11 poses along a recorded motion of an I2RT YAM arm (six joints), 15 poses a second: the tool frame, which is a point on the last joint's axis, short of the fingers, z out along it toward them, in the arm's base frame.
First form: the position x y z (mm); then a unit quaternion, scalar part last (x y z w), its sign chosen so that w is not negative.
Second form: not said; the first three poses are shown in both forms.
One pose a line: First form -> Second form
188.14 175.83 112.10 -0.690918 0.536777 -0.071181 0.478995 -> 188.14 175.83 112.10 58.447 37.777 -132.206
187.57 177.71 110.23 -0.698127 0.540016 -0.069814 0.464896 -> 187.57 177.71 110.23 59.431 36.840 -134.204
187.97 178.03 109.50 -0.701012 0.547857 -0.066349 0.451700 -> 187.97 178.03 109.50 61.102 36.012 -136.129
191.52 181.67 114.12 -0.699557 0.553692 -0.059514 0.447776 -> 191.52 181.67 114.12 62.236 35.389 -136.557
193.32 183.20 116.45 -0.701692 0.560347 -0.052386 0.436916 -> 193.32 183.20 116.45 63.669 34.275 -137.858
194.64 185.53 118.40 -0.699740 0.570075 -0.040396 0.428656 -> 194.64 185.53 118.40 65.564 33.043 -138.647
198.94 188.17 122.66 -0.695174 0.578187 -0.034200 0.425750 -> 198.94 188.17 122.66 66.988 32.675 -138.986
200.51 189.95 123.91 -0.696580 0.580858 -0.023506 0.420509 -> 200.51 189.95 123.91 67.680 31.417 -139.120
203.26 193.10 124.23 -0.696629 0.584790 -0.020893 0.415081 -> 203.26 193.10 124.23 68.434 30.969 -139.762
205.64 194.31 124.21 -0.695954 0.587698 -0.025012 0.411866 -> 205.64 194.31 124.21 68.883 31.260 -140.487
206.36 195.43 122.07 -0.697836 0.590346 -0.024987 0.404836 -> 206.36 195.43 122.07 69.422 30.855 -141.406
